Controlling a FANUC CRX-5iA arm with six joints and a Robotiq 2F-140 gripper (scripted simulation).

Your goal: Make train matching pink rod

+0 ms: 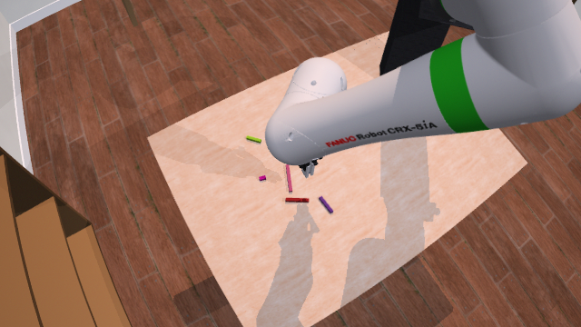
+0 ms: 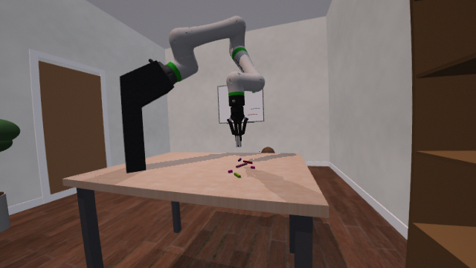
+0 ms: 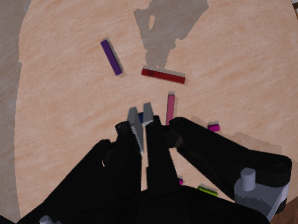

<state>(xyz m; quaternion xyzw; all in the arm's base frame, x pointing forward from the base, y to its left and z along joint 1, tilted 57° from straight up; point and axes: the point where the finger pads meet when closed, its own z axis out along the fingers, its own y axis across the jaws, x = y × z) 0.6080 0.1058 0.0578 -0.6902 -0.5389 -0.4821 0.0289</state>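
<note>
The red rod lies 4 cm ahead of my hand, 3 cm to the left of it and 13 cm below it. From my hand the other things lie so: blue rod: 3 cm below; purple rod: 3 cm behind, 8 cm to the left, 13 cm below; pink rod: 3 cm ahead, 5 cm to the right, 13 cm below.
</note>
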